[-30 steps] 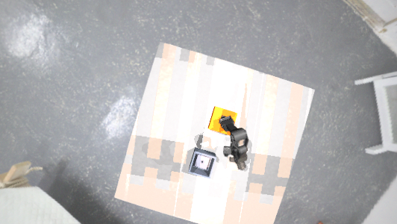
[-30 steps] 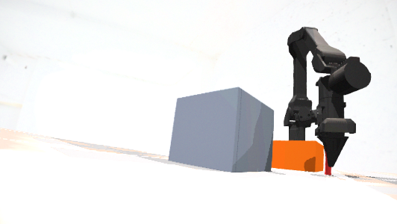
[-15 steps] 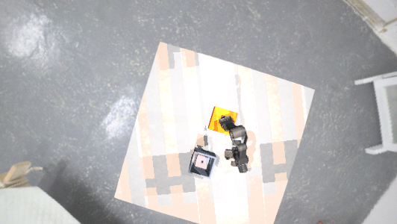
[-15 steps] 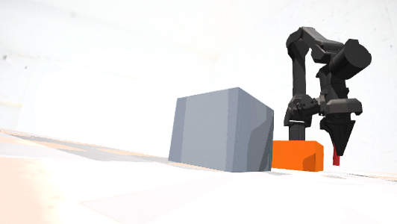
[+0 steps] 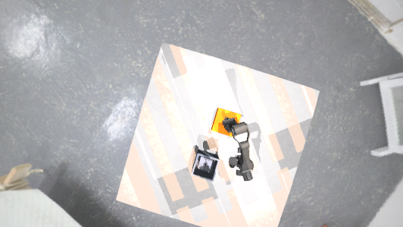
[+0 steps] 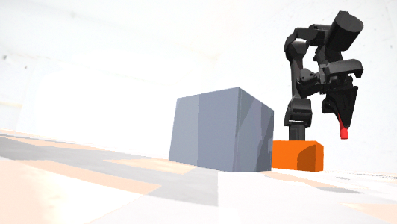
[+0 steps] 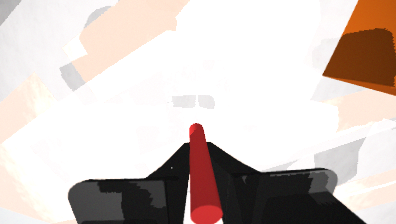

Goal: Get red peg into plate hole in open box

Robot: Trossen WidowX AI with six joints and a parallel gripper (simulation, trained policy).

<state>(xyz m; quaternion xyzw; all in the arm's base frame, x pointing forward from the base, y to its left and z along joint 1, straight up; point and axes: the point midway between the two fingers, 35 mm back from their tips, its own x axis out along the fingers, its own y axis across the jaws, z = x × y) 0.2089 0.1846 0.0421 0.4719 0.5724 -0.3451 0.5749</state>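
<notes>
My gripper tip is 14 cm short of the plate, 21 cm to the left of it and 5 cm above it. From my gripper tip the other things lie so: red peg (1 cm to the right, 2 cm above).
</notes>
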